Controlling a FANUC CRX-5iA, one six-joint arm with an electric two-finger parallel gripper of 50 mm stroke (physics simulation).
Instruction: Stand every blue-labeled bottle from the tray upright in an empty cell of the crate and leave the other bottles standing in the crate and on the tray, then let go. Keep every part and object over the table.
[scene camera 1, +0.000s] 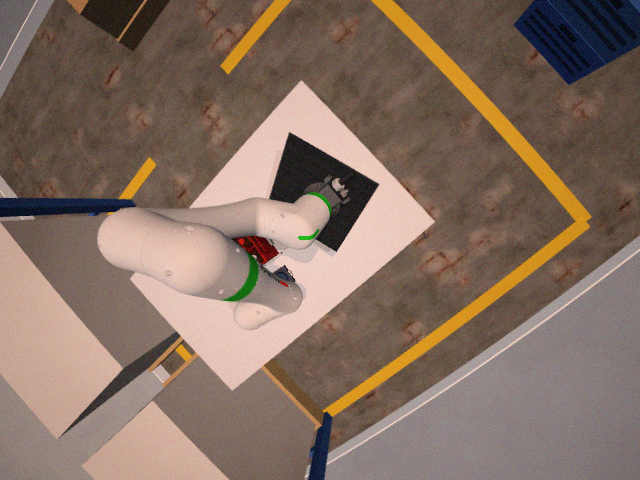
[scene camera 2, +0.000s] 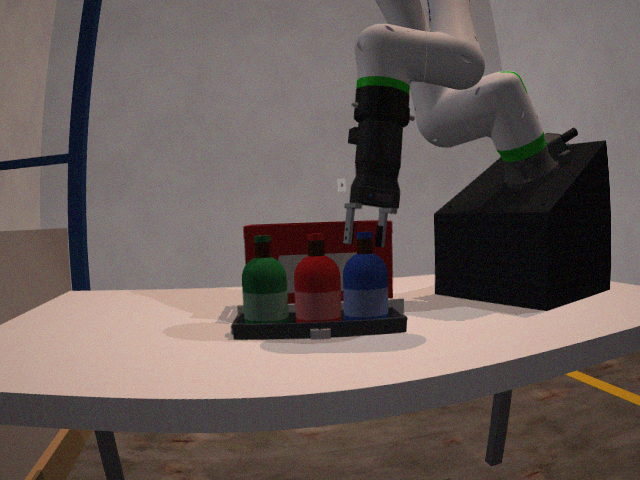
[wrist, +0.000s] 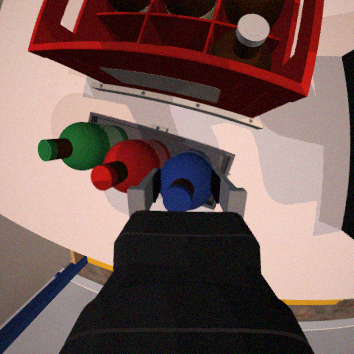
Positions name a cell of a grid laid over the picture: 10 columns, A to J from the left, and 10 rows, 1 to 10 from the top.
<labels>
my gripper: scene camera 2 F6; wrist F6
green bottle: scene camera 2 E6; wrist C5
red bottle: scene camera 2 E6; wrist D5
</labels>
